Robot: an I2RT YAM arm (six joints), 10 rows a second.
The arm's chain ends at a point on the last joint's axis. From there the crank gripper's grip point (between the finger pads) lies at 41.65 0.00 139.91 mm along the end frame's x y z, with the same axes.
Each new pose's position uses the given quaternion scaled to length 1; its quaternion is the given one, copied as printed.
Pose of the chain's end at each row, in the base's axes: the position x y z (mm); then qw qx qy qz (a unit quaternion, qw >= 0):
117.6 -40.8 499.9 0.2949 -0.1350 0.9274 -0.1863
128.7 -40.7 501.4 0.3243 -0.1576 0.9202 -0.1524
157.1 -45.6 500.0 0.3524 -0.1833 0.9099 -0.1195
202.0 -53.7 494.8 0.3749 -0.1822 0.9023 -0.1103
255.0 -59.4 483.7 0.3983 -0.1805 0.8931 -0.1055
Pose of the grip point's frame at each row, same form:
168.3 -93.0 373.4 0.2949 -0.1350 0.9274 -0.1863
188.1 -81.8 374.6 0.3243 -0.1576 0.9202 -0.1524
224.4 -75.4 374.0 0.3524 -0.1833 0.9099 -0.1195
275.1 -79.6 371.1 0.3749 -0.1822 0.9023 -0.1103
334.1 -82.6 363.3 0.3983 -0.1805 0.8931 -0.1055

